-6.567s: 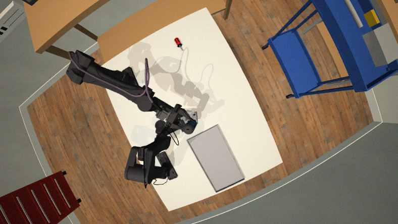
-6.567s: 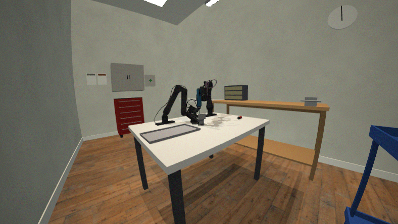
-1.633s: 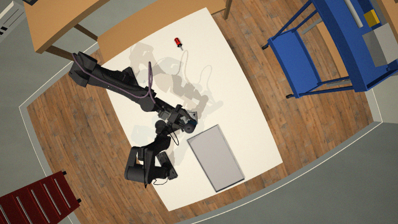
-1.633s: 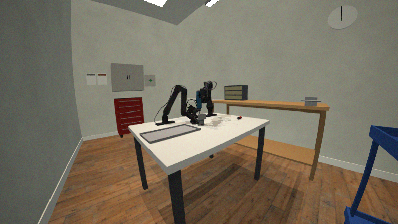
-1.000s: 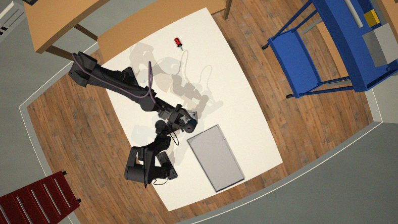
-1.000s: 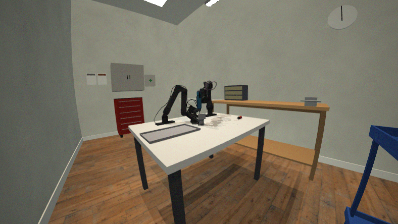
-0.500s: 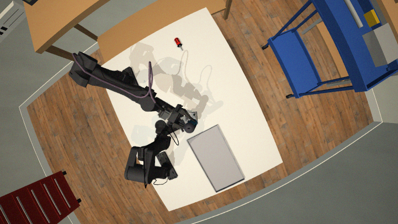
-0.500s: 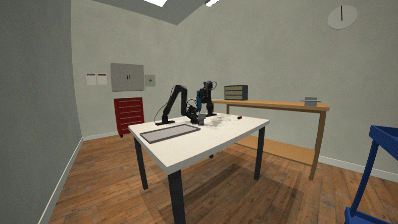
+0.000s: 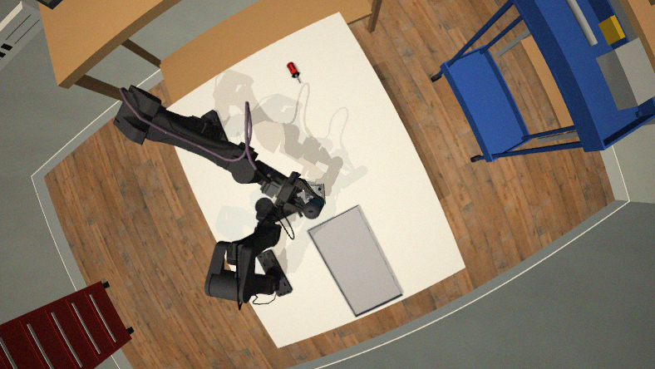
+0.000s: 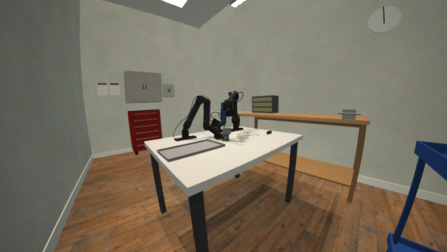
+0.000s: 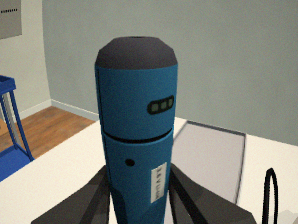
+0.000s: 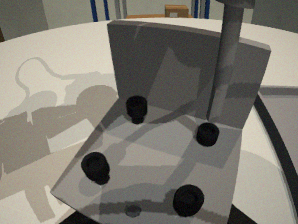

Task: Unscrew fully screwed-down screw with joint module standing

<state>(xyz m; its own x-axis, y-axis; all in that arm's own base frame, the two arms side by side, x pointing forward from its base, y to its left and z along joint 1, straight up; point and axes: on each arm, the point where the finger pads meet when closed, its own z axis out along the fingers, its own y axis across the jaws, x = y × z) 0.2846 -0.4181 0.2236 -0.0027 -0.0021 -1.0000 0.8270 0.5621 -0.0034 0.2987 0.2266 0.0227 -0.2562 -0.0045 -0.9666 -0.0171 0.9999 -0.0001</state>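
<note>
My right gripper is now 50 mm below the grey bracket. Round my right hand: flat grey tray: 40 mm ahead, 320 mm to the right, 20 mm below; then red-handled screwdriver: 110 mm ahead, 470 mm to the left, 10 mm below.
</note>
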